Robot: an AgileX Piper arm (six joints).
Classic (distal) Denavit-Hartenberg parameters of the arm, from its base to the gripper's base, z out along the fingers. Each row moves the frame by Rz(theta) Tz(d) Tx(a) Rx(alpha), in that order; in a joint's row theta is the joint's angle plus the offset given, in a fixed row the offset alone. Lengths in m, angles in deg.
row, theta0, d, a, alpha
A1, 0, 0.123, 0, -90
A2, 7.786, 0, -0.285, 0
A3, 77.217, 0, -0.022, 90
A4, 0, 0.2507, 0, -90
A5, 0, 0, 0, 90
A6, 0, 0.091, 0, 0
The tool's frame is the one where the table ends.
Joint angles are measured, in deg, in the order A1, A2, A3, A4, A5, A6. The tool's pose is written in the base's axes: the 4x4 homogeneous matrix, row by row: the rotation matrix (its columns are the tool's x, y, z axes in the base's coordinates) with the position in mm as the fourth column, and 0 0 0 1 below. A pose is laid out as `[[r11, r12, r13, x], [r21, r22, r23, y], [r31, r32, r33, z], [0, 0, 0, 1]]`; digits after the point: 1 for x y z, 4 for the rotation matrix.
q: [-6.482 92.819 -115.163 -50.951 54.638 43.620]
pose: [[-0.1438, 0.7248, 0.6738, 324.7], [0.1263, 0.6887, -0.7140, -94.9], [-0.9815, -0.0176, -0.1906, 520.5], [0, 0, 0, 1]]
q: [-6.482 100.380 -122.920 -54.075 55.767 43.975]
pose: [[-0.1478, 0.7516, 0.6429, 357.6], [0.0969, 0.6579, -0.7468, -101.9], [-0.9843, -0.0481, -0.1700, 513.7], [0, 0, 0, 1]]
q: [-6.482 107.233 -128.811 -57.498 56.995 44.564]
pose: [[-0.1696, 0.7783, 0.6045, 387.8], [0.0693, 0.6213, -0.7805, -108.8], [-0.9831, -0.0904, -0.1593, 498.6], [0, 0, 0, 1]]
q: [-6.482 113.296 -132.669 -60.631 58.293 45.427]
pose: [[-0.2086, 0.7997, 0.5630, 415.3], [0.0518, 0.5839, -0.8102, -115.1], [-0.9766, -0.1398, -0.1632, 475.7], [0, 0, 0, 1]]
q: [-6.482 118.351 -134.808 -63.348 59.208 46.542]
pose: [[-0.2520, 0.8118, 0.5268, 438.8], [0.0396, 0.5525, -0.8325, -120.2], [-0.9669, -0.1889, -0.1714, 449.7], [0, 0, 0, 1]]
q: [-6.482 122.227 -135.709 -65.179 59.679 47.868]
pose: [[-0.2885, 0.8157, 0.5014, 457.0], [0.0367, 0.5327, -0.8455, -123.7], [-0.9568, -0.2255, -0.1837, 424.9], [0, 0, 0, 1]]
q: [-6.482 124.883 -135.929 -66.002 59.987 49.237]
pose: [[-0.3123, 0.8168, 0.4850, 469.4], [0.0452, 0.5228, -0.8513, -125.8], [-0.9489, -0.2439, -0.2002, 404.8], [0, 0, 0, 1]]
